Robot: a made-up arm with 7 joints.
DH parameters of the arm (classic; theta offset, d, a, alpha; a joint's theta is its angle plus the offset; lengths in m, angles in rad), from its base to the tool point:
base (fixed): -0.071 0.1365 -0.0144 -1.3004
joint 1: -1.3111 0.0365 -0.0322 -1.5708
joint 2: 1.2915 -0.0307 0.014 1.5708
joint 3: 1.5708 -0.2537 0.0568 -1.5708
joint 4: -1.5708 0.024 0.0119 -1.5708
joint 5: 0 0.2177 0.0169 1.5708
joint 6: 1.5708 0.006 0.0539 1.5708
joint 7: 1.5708 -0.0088 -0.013 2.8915
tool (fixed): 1.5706 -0.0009 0 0
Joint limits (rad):
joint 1: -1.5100..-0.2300
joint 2: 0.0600..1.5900
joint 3: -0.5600..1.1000
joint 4: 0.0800..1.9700
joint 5: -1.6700..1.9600
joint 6: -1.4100..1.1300
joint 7: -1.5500..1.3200
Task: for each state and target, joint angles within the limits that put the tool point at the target. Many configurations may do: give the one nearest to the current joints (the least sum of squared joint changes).
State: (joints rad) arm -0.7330 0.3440 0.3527 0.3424 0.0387 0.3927 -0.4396
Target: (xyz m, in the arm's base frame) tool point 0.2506 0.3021 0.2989
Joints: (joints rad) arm -1.1202 0.9150 0.6404 0.0901 0.0395 0.3268 -0.4370
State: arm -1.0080 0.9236 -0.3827 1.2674 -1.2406 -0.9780 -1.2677
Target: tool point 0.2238 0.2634 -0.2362
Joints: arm -0.2936 0.7203 -0.4851 0.9157 -1.1811 -1.1995 -1.2668
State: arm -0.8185 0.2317 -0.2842 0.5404 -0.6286 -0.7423 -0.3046
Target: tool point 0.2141 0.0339 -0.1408
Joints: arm -0.2300 0.6758 -0.5600 0.0859 -0.0944 -1.3823 -0.3457
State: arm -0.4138 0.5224 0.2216 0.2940 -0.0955 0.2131 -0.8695
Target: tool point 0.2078 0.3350 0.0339
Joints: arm -0.2300 0.6213 0.6737 0.0800 -0.0897 -0.3993 -0.9465
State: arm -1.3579 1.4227 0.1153 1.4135 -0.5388 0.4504 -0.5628
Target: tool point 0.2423 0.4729 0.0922
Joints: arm -1.3199 1.3335 0.1128 1.8325 -0.5184 0.7749 -0.6135
